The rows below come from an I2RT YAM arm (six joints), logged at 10 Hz.
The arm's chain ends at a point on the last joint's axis. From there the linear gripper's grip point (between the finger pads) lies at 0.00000 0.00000 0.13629 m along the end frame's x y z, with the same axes.
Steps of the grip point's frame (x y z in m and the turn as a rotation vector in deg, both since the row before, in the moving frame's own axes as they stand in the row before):
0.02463 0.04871 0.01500 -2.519 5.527 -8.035
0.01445 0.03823 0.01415 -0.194 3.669 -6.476
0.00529 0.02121 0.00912 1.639 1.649 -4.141
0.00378 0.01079 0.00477 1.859 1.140 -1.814
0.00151 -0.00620 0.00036 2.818 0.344 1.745
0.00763 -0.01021 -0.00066 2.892 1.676 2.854
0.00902 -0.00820 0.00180 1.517 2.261 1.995
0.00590 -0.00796 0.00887 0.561 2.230 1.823
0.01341 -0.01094 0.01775 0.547 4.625 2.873
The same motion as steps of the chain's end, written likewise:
0.01113 0.04367 0.01576 -2.519 5.527 -8.035
0.00572 0.03826 0.01443 -0.194 3.669 -6.476
0.00151 0.02525 0.00923 1.639 1.649 -4.141
0.00114 0.01525 0.00487 1.859 1.140 -1.814
0.00059 0.00049 0.00053 2.818 0.344 1.745
0.00348 -0.00344 -0.00043 2.892 1.676 2.854
0.00358 -0.00469 0.00195 1.517 2.261 1.995
0.00058 -0.00671 0.00898 0.561 2.230 1.823
0.00239 -0.00992 0.01820 0.547 4.625 2.873

